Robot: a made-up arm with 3 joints. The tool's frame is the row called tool.
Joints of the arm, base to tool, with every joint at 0 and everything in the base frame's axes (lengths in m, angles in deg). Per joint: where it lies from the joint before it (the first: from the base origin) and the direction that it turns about. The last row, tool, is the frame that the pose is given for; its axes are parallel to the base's.
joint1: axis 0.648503 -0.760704 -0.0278 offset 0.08 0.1 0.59
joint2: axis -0.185 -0.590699 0.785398 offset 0 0.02 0.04
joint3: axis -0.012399 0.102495 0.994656 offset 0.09 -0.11 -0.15
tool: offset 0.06 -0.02 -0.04
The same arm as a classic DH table. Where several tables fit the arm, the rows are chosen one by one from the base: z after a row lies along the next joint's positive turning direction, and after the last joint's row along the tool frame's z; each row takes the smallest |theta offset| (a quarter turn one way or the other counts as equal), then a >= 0, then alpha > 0; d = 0 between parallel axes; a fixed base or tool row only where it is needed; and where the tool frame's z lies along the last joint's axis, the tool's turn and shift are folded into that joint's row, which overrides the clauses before.
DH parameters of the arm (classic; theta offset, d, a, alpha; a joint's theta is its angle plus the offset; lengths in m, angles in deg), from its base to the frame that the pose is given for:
base (fixed): 40.45 0.5893 0.1258 91.59
joint1: 33.41 -0.0489 0.0326 -72.09
joint2: -59.26 0.1264 0.1091 -43.7
joint3: 21.62 -0.4954 0.0572 5.93
tool (fixed): -6.9 0.2207 0 0

